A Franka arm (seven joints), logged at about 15 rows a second.
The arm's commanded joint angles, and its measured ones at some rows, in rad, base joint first. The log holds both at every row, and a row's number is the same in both.
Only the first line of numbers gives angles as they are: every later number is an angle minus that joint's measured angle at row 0.
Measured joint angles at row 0:
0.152 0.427 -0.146 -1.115 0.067 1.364 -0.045
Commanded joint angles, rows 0 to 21:
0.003 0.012 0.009 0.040 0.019 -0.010 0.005
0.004 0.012 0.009 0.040 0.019 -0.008 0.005
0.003 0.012 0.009 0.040 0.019 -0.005 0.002
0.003 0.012 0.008 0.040 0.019 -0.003 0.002
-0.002 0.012 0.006 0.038 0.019 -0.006 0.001
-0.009 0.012 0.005 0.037 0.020 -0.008 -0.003
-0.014 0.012 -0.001 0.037 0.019 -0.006 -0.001
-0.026 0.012 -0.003 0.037 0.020 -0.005 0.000
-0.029 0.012 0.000 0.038 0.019 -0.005 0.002
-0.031 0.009 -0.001 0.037 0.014 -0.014 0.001
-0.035 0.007 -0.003 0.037 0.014 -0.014 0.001
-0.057 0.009 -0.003 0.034 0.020 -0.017 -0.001
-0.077 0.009 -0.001 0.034 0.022 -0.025 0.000
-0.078 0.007 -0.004 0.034 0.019 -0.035 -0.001
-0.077 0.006 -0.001 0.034 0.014 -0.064 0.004
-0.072 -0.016 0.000 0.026 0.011 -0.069 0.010
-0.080 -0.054 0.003 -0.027 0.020 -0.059 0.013
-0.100 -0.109 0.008 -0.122 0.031 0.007 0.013
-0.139 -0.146 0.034 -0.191 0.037 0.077 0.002
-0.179 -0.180 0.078 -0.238 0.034 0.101 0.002
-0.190 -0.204 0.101 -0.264 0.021 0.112 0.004
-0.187 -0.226 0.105 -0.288 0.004 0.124 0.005
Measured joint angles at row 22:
-0.154 -0.120 0.053 -0.154 0.011 0.070 0.001
